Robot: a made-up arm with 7 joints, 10 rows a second.
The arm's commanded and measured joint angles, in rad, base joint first. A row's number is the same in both.
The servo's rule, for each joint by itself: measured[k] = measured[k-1] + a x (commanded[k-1-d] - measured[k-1]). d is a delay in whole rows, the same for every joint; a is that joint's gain. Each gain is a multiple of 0.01, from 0.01 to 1. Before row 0 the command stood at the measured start. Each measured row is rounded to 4 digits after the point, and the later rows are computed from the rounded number. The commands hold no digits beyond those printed.
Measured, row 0:
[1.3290 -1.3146 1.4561 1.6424 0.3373 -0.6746 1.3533]
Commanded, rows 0 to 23:
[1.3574 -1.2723 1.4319 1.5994 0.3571 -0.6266 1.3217]
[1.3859 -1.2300 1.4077 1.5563 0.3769 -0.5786 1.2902]
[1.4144 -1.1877 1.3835 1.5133 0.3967 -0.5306 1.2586]
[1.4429 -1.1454 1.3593 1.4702 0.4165 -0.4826 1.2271]
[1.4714 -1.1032 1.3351 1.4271 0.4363 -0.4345 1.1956]
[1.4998 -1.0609 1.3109 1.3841 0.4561 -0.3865 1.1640]
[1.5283 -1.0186 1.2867 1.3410 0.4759 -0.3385 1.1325]
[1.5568 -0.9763 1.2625 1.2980 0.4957 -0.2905 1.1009]
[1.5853 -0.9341 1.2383 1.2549 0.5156 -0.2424 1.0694]
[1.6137 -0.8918 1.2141 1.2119 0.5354 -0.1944 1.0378]
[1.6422 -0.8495 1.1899 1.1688 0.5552 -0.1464 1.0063]
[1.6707 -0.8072 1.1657 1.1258 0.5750 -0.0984 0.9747]
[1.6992 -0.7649 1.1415 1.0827 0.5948 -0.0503 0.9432]
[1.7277 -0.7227 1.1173 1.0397 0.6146 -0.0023 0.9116]
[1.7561 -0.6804 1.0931 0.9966 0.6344 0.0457 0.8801]
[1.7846 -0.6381 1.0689 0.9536 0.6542 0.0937 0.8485]
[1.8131 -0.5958 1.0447 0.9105 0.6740 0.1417 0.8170]
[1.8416 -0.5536 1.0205 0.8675 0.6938 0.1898 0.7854]
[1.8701 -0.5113 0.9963 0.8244 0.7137 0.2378 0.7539]
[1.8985 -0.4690 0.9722 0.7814 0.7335 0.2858 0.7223]
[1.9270 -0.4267 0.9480 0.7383 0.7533 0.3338 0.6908]
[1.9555 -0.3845 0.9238 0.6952 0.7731 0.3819 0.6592]
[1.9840 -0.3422 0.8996 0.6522 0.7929 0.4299 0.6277]
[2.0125 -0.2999 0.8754 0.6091 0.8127 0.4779 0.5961]
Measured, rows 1 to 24:
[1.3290 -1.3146 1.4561 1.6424 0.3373 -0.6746 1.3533]
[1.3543 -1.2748 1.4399 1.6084 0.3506 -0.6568 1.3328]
[1.3824 -1.2327 1.4183 1.5672 0.3682 -0.6279 1.3051]
[1.4109 -1.1904 1.3950 1.5246 0.3873 -0.5919 1.2749]
[1.4394 -1.1481 1.3711 1.4816 0.4069 -0.5515 1.2438]
[1.4679 -1.1059 1.3470 1.4385 0.4266 -0.5082 1.2125]
[1.4963 -1.0636 1.3228 1.3955 0.4464 -0.4632 1.1810]
[1.5248 -1.0213 1.2986 1.3524 0.4662 -0.4171 1.1495]
[1.5533 -0.9790 1.2744 1.3094 0.4860 -0.3703 1.1179]
[1.5818 -0.9368 1.2502 1.2663 0.5058 -0.3230 1.0864]
[1.6102 -0.8945 1.2260 1.2233 0.5256 -0.2754 1.0548]
[1.6387 -0.8522 1.2018 1.1802 0.5454 -0.2277 1.0233]
[1.6672 -0.8099 1.1776 1.1372 0.5652 -0.1799 0.9917]
[1.6957 -0.7676 1.1534 1.0941 0.5850 -0.1319 0.9602]
[1.7242 -0.7254 1.1292 1.0511 0.6048 -0.0839 0.9286]
[1.7526 -0.6831 1.1050 1.0080 0.6246 -0.0359 0.8971]
[1.7811 -0.6408 1.0808 0.9650 0.6444 0.0121 0.8655]
[1.8096 -0.5985 1.0566 0.9219 0.6642 0.0601 0.8340]
[1.8381 -0.5563 1.0324 0.8789 0.6840 0.1081 0.8024]
[1.8666 -0.5140 1.0082 0.8358 0.7039 0.1561 0.7709]
[1.8950 -0.4717 0.9841 0.7928 0.7237 0.2041 0.7393]
[1.9235 -0.4294 0.9599 0.7497 0.7435 0.2521 0.7078]
[1.9520 -0.3872 0.9357 0.7066 0.7633 0.3001 0.6762]
[1.9805 -0.3449 0.9115 0.6636 0.7831 0.3481 0.6447]
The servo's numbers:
d 1
a 0.89 0.94 0.67 0.79 0.67 0.37 0.65

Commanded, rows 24 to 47:
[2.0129 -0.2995 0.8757 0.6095 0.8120 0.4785 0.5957]
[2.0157 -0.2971 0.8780 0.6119 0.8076 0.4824 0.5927]
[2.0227 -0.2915 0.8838 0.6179 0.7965 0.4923 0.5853]
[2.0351 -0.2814 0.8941 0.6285 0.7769 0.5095 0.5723]
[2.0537 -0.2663 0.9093 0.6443 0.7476 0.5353 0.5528]
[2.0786 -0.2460 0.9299 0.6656 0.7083 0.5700 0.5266]
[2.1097 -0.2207 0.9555 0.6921 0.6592 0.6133 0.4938]
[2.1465 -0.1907 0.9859 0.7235 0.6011 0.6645 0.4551]
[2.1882 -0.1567 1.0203 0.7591 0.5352 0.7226 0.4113]
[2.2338 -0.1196 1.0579 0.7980 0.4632 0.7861 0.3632]
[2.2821 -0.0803 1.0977 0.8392 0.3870 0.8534 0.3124]
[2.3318 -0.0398 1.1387 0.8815 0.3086 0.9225 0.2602]
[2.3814 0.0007 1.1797 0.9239 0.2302 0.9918 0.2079]
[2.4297 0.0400 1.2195 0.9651 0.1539 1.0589 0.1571]
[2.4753 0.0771 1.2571 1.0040 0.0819 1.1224 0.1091]
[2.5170 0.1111 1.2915 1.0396 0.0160 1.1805 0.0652]
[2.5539 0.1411 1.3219 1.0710 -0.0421 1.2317 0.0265]
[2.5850 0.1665 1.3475 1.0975 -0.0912 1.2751 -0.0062]
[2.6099 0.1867 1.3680 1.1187 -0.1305 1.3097 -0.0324]
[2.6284 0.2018 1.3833 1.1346 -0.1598 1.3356 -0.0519]
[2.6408 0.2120 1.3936 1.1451 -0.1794 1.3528 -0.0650]
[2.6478 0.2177 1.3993 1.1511 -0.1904 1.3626 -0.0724]
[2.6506 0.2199 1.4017 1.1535 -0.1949 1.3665 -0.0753]
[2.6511 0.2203 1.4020 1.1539 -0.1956 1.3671 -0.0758]
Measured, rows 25 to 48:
[2.0090 -0.3026 0.8873 0.6205 0.8029 0.3961 0.6131]
[2.0125 -0.2997 0.8795 0.6118 0.8090 0.4266 0.6018]
[2.0153 -0.2973 0.8785 0.6119 0.8081 0.4472 0.5959]
[2.0219 -0.2918 0.8821 0.6166 0.8003 0.4639 0.5890]
[2.0336 -0.2820 0.8901 0.6260 0.7846 0.4808 0.5781]
[2.0515 -0.2672 0.9030 0.6405 0.7598 0.5010 0.5617]
[2.0756 -0.2473 0.9210 0.6603 0.7253 0.5265 0.5389]
[2.1059 -0.2223 0.9441 0.6854 0.6810 0.5586 0.5096]
[2.1420 -0.1926 0.9721 0.7155 0.6275 0.5978 0.4742]
[2.1831 -0.1589 1.0044 0.7499 0.5657 0.6440 0.4333]
[2.2282 -0.1220 1.0402 0.7879 0.4970 0.6966 0.3877]
[2.2762 -0.0828 1.0787 0.8284 0.4233 0.7546 0.3388]
[2.3257 -0.0424 1.1189 0.8703 0.3465 0.8167 0.2877]
[2.3753 -0.0019 1.1596 0.9126 0.2686 0.8815 0.2358]
[2.4237 0.0375 1.1997 0.9541 0.1918 0.9471 0.1846]
[2.4696 0.0747 1.2382 0.9935 0.1182 1.0120 0.1355]
[2.5118 0.1089 1.2739 1.0299 0.0497 1.0743 0.0898]
[2.5493 0.1392 1.3061 1.0624 -0.0118 1.1325 0.0487]
[2.5811 0.1649 1.3338 1.0901 -0.0650 1.1853 0.0130]
[2.6067 0.1854 1.3567 1.1127 -0.1089 1.2313 -0.0165]
[2.6260 0.2008 1.3745 1.1300 -0.1430 1.2699 -0.0395]
[2.6392 0.2113 1.3873 1.1419 -0.1674 1.3006 -0.0561]
[2.6469 0.2173 1.3953 1.1492 -0.1828 1.3235 -0.0667]
[2.6502 0.2197 1.3996 1.1526 -0.1909 1.3394 -0.0723]

